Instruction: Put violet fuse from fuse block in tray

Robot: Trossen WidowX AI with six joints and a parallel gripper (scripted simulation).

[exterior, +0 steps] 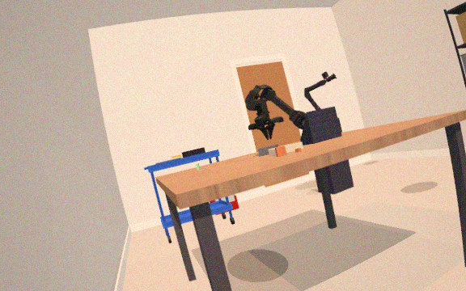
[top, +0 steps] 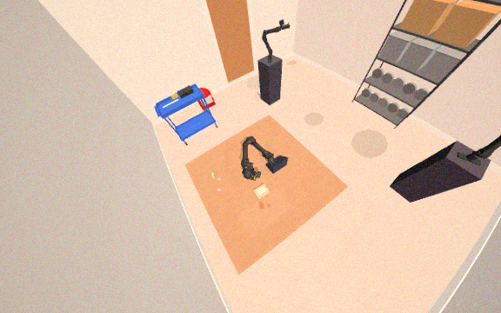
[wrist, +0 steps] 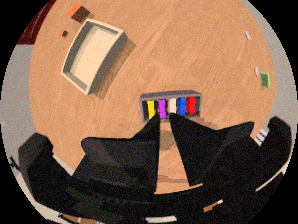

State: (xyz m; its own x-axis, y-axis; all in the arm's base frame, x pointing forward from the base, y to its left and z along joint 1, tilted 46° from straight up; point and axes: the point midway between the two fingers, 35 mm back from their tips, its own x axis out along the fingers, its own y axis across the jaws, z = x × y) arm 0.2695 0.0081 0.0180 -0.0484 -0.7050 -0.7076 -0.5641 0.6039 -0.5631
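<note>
The violet fuse is 5 cm below my gripper tip. From my gripper tip the other things lie so: green piece: 32 cm ahead, 31 cm to the right, 6 cm below; pale tray: 2 cm ahead, 17 cm to the left, 7 cm below; orange block: 11 cm ahead, 28 cm to the left, 6 cm below.
</note>
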